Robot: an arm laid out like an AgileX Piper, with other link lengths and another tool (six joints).
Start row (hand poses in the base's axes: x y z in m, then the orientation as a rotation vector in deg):
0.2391, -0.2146, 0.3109, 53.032, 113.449, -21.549
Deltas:
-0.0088, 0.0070, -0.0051, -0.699, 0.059, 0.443
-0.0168, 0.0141, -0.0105, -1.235, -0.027, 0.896
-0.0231, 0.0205, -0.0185, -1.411, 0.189, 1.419
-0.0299, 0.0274, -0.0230, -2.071, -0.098, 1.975
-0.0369, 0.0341, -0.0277, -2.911, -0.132, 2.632
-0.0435, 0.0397, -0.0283, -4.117, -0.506, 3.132
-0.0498, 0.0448, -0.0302, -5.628, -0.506, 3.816
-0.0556, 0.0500, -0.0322, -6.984, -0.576, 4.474
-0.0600, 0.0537, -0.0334, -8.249, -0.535, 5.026
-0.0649, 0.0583, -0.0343, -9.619, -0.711, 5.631
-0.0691, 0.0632, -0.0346, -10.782, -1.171, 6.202
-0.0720, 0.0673, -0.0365, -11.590, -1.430, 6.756
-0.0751, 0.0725, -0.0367, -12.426, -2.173, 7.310
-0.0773, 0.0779, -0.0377, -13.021, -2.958, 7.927
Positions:
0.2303, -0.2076, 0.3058, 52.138, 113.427, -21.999
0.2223, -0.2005, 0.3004, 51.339, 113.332, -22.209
0.2160, -0.1941, 0.2924, 50.688, 113.666, -22.196
0.2092, -0.1872, 0.2879, 49.714, 113.377, -22.357
0.2022, -0.1805, 0.2832, 48.516, 113.284, -22.764
0.1956, -0.1749, 0.2826, 47.262, 112.681, -23.421
0.1893, -0.1698, 0.2807, 45.616, 112.355, -24.453
0.1835, -0.1646, 0.2787, 44.098, 112.001, -25.308
0.1791, -0.1609, 0.2775, 42.740, 111.732, -26.191
0.1742, -0.1563, 0.2766, 41.275, 111.235, -27.018
0.1700, -0.1514, 0.2763, 39.992, 110.549, -27.514
0.1671, -0.1473, 0.2744, 38.942, 110.175, -27.799
0.1640, -0.1421, 0.2742, 37.905, 109.358, -27.847
0.1618, -0.1367, 0.2732, 36.963, 108.624, -27.618

